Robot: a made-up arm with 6 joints. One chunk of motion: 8 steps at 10 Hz.
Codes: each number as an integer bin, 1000 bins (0 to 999) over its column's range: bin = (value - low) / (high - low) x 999, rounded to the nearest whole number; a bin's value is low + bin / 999 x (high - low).
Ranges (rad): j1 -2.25..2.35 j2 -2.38..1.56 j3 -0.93..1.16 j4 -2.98..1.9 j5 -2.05..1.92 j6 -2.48..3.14
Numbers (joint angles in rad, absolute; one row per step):
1: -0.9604 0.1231 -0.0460 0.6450 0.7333 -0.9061
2: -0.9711 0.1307 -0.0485 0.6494 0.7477 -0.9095
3: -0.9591 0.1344 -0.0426 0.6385 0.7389 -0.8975
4: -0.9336 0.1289 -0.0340 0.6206 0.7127 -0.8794
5: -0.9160 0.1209 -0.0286 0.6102 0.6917 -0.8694
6: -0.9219 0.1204 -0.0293 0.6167 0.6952 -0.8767
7: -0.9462 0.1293 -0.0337 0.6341 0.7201 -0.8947
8: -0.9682 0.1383 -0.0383 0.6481 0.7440 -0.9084
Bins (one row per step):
1: 280 635 423 742 700 280
2: 278 637 421 743 704 279
3: 280 638 424 741 702 281
4: 286 636 428 737 695 285
5: 290 634 431 735 690 286
6: 288 634 431 736 691 285
7: 283 636 428 740 697 282
8: 278 639 426 743 703 279

